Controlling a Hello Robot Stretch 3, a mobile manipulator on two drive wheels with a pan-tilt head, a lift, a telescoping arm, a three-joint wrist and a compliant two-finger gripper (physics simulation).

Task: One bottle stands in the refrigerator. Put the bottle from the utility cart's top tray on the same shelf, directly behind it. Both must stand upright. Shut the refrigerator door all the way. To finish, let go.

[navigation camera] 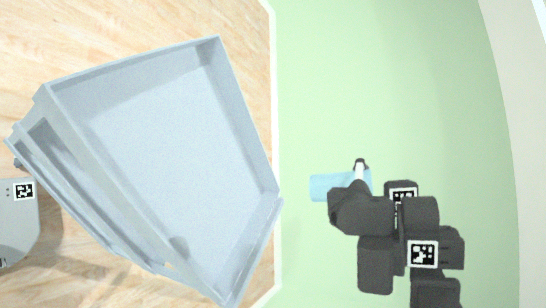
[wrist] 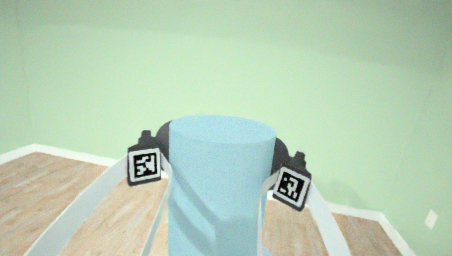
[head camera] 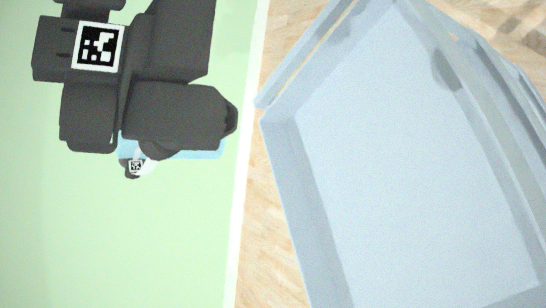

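Places are measured from the robot's base along level axes (x ahead, y left, z up), in centimetres.
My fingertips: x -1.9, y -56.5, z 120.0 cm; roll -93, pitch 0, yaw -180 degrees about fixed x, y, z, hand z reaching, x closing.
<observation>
Behind a point stands the place of what it marks.
The light-blue bottle (head camera: 200, 154) {y -51.0, x 0.5, z 111.4 cm} (navigation camera: 322, 186) {y -49.6, x -1.5, z 111.8 cm} (wrist: 220, 200) is held about upright, off to the wall side of the utility cart's top tray (head camera: 415, 150) {y -40.3, x -2.3, z 79.4 cm} (navigation camera: 165, 125) {y -32.9, x 15.5, z 79.4 cm}. The wrist and arm cover much of it in the head and navigation views. My gripper (wrist: 223, 146) {y -56.5, x -1.9, z 120.0 cm} is shut on this bottle, with one fingertip pressed to each side near its top. In the head and navigation views one fingertip shows past the wrist; the other is hidden. No bottle shows in the top tray. The refrigerator, its door and the other bottle do not show.
The green wall (head camera: 125, 240) {y -244.0, x 60.7, z 86.5 cm} (navigation camera: 400, 75) {y -246.5, x 83.0, z 154.8 cm} (wrist: 225, 65) stands behind the arm and bottle, with a white baseboard. The wooden floor (navigation camera: 125, 30) {y -59.2, x 88.5, z 0.0 cm} (wrist: 85, 185) runs around the cart. Part of my grey base (navigation camera: 17, 215) {y -10.6, x -8.5, z 16.0 cm} shows beside the cart. A wall socket (wrist: 431, 219) is at the right.
</observation>
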